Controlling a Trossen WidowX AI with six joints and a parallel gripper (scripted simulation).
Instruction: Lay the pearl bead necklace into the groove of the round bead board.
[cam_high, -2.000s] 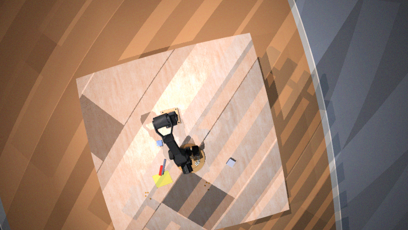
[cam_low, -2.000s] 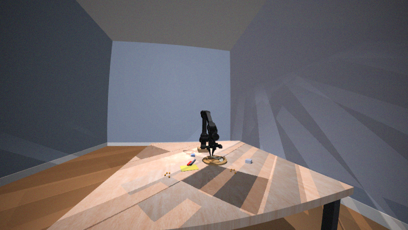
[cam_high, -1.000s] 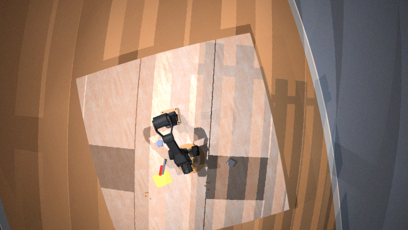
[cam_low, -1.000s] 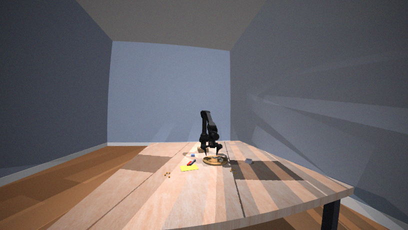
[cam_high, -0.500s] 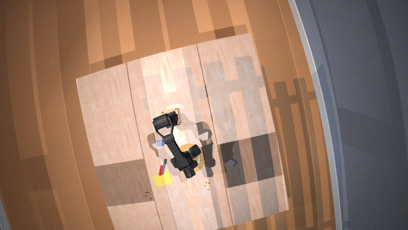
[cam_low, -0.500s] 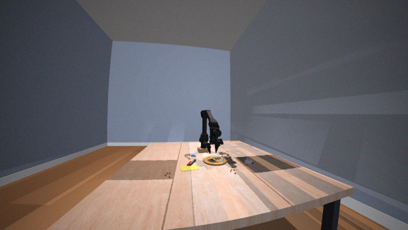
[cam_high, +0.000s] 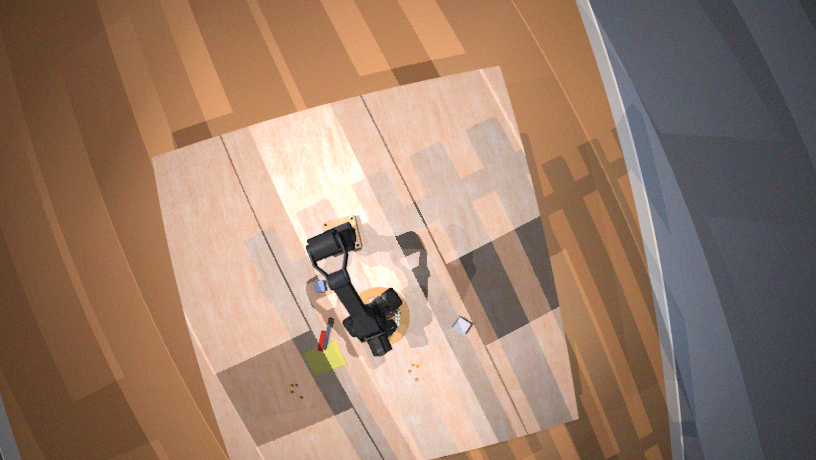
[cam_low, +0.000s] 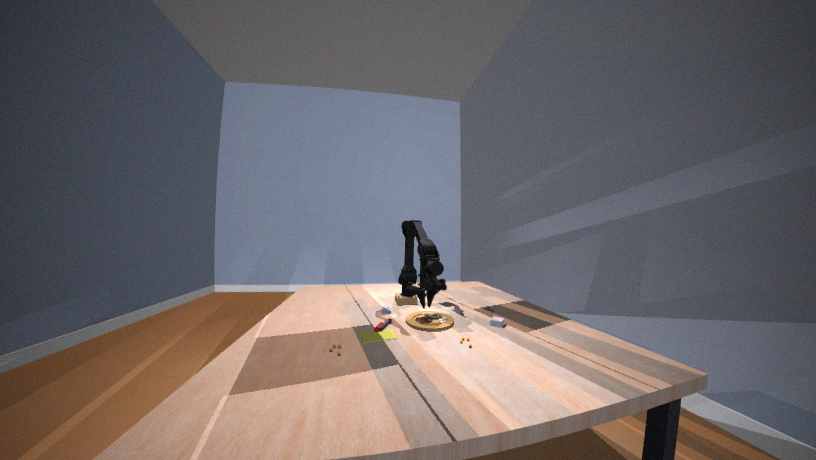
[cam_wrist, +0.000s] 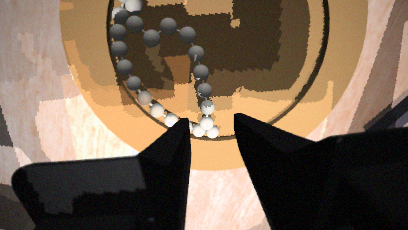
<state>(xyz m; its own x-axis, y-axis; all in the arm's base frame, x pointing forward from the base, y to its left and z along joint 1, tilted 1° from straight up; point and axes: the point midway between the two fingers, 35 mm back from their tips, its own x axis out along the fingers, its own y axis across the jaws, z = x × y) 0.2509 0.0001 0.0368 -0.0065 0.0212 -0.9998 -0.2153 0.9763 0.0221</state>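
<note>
Now: the round bead board 4 cm ahead of my gripper tip and 4 cm below it. Round my gripper tip: blue block 13 cm behind, 15 cm to the right, 4 cm below; then yellow note 10 cm ahead, 24 cm to the right, 4 cm below; then red marker 4 cm ahead, 20 cm to the right, 4 cm below.
</note>
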